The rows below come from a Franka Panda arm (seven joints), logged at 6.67 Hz.
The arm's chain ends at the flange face. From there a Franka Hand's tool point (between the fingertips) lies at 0.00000 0.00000 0.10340 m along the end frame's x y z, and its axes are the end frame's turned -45 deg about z.
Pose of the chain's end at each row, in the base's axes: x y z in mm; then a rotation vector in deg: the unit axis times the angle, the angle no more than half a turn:
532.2 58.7 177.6 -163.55 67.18 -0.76
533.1 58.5 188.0 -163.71 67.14 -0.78
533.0 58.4 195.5 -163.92 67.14 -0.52
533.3 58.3 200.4 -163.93 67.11 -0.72
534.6 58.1 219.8 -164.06 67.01 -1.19
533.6 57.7 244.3 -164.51 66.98 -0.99
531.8 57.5 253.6 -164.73 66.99 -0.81
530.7 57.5 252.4 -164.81 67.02 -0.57
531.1 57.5 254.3 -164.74 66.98 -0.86
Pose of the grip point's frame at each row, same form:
535.2 63.7 74.4 -177.22 -0.52 -2.59
536.0 63.3 84.8 -177.35 -0.62 -2.53
535.5 62.9 92.2 -177.47 -0.70 -2.18
536.0 62.8 97.1 -177.52 -0.73 -2.36
537.8 62.2 116.5 -177.70 -0.88 -2.75
536.3 61.2 141.0 -178.03 -1.08 -2.33
534.1 60.8 150.3 -178.18 -1.15 -2.04
532.7 60.7 149.1 -178.20 -1.15 -1.77
533.5 60.7 151.0 -178.20 -1.16 -2.08

